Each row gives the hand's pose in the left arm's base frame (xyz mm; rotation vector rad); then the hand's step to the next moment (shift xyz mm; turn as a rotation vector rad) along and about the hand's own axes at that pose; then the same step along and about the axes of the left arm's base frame.
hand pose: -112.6 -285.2 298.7 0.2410 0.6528 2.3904
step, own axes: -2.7 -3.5 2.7 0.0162 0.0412 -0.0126
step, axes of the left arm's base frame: 4.9 1.7 0.5 -0.0388 -0.0224 0.0103
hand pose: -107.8 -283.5 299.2 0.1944 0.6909 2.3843
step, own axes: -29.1 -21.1 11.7 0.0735 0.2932 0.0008
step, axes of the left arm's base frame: 37.8 0.9 -0.1 -0.2163 -0.1467 0.1519
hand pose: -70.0 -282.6 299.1 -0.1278 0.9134 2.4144
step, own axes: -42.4 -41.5 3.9 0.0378 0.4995 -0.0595
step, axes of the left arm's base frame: 58.0 8.6 -9.7 -0.3008 -0.3291 0.2360
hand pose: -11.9 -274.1 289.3 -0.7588 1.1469 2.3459
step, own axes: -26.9 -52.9 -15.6 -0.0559 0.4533 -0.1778
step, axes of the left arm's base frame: 55.6 14.2 -21.7 -0.1685 -0.4105 0.2081
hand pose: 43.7 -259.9 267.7 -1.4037 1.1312 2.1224
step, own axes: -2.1 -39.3 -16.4 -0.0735 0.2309 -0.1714
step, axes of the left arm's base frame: 36.9 11.8 -17.9 -0.0171 -0.2659 0.1307
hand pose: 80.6 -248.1 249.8 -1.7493 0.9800 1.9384
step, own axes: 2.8 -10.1 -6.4 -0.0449 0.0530 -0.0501
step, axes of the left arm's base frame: 10.9 2.1 -5.3 0.0088 -0.0632 0.0571
